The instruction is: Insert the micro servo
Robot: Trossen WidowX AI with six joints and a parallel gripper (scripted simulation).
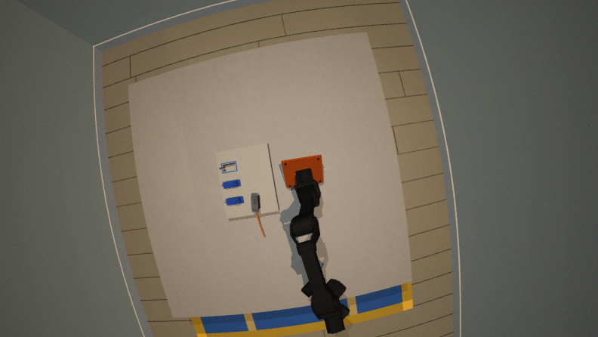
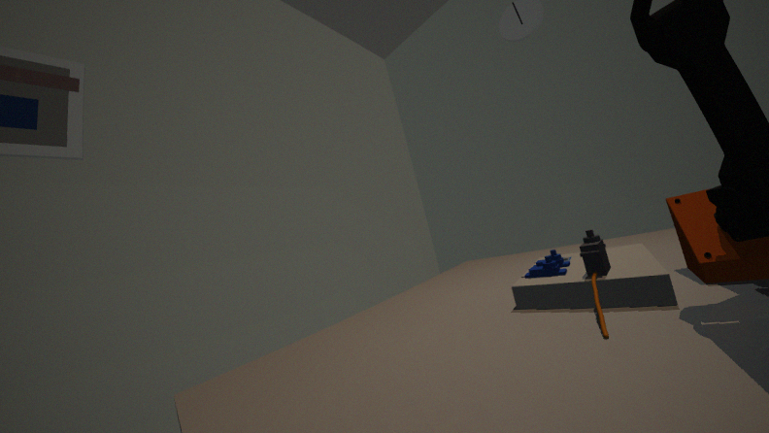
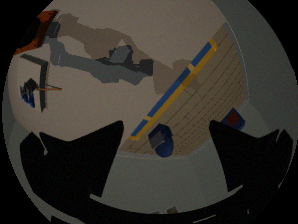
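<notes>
Now: the deck 50 cm to the right of my gripper tip, 24 cm below it and 18 cm ahead of it.
</notes>
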